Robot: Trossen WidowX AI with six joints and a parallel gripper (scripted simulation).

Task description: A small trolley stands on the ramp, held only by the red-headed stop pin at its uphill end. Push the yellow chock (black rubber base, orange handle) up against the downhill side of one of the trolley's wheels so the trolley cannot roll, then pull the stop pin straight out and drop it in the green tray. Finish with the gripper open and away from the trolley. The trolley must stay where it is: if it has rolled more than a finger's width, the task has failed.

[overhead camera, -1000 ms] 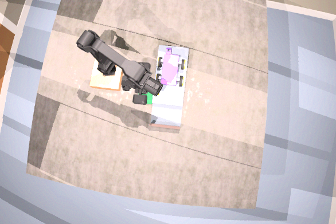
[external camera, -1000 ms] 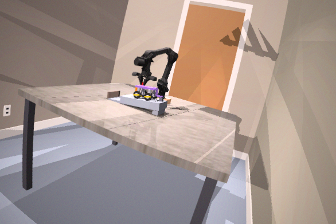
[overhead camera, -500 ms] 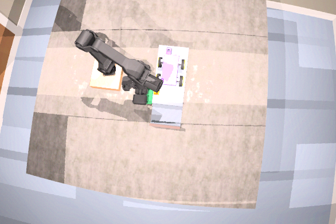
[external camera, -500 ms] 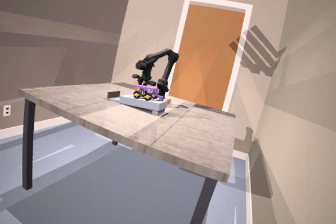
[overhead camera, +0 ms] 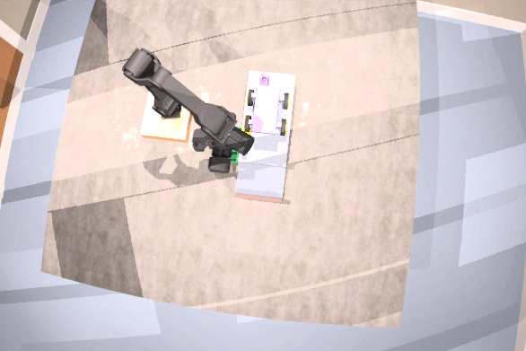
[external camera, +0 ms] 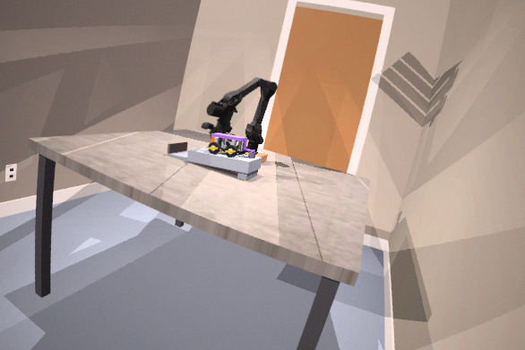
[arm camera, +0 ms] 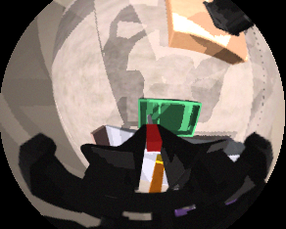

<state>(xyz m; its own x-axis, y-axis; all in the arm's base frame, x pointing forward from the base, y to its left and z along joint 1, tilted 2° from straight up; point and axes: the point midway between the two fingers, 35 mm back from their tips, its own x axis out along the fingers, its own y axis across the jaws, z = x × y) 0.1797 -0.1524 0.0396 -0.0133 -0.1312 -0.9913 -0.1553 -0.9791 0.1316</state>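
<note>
Now: gripper tip 10 mm short of the green tray, 30 mm to the right of it and 60 mm above it. Round my gripper tip: yellow chock 70 mm ahead, 30 mm to the left, 30 mm above; then grey ramp 140 mm ahead, 100 mm to the left, 10 mm below; then red-headed stop pin right at my gripper tip.
</note>
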